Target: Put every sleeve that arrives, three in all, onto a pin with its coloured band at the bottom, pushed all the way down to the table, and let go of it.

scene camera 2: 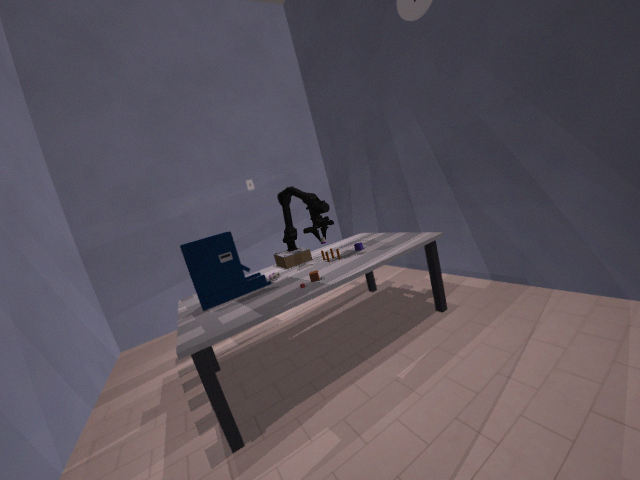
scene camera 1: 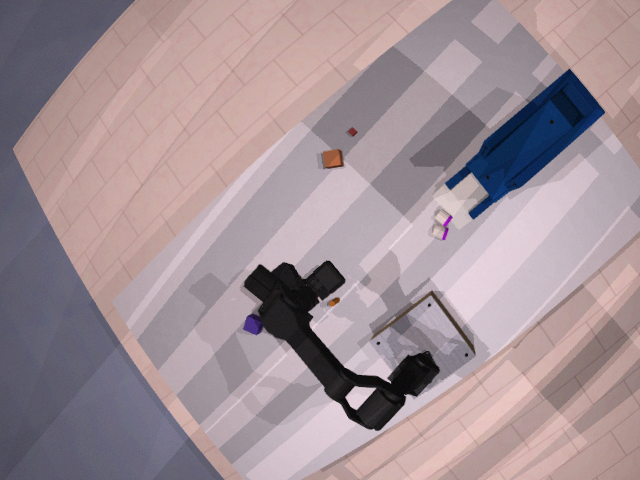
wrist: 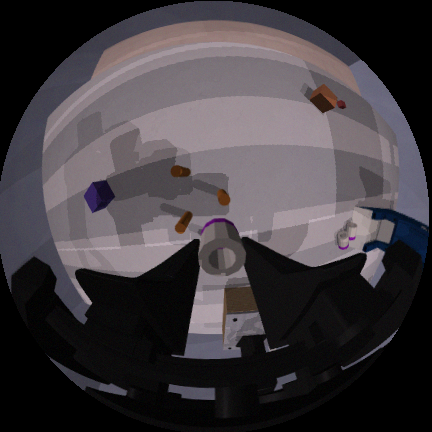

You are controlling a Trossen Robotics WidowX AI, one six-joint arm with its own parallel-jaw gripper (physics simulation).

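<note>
My gripper (scene camera 2: pixel 323 239) (wrist: pixel 220 243) is shut on a pale grey sleeve (wrist: pixel 222 252), held upright above the table with its purple band (wrist: pixel 218 221) at the lower end. The arm hides the fingertips in scene camera 1. Several orange-brown pins stand upright on the table; the wrist view shows a far pin (wrist: pixel 181 171), a right pin (wrist: pixel 223 197) and a near-left pin (wrist: pixel 183 222), apart from the held sleeve. One pin (scene camera 1: pixel 333 301) shows beside the arm. Two more sleeves, one (scene camera 1: pixel 442 217) (wrist: pixel 351 230) and another (scene camera 1: pixel 439 232) (wrist: pixel 343 240), appear to lie side by side, purple bands visible.
A blue chute (scene camera 1: pixel 532 139) (scene camera 2: pixel 211 268) with a pale lip is by the loose sleeves. A purple block (scene camera 1: pixel 252 324) (scene camera 2: pixel 358 246) (wrist: pixel 99 196), an orange block (scene camera 1: pixel 332 158) (scene camera 2: pixel 314 275) (wrist: pixel 324 99) and a small red cube (scene camera 1: pixel 352 131) (wrist: pixel 341 104) rest on the table. The arm stands on a box (scene camera 2: pixel 294 259).
</note>
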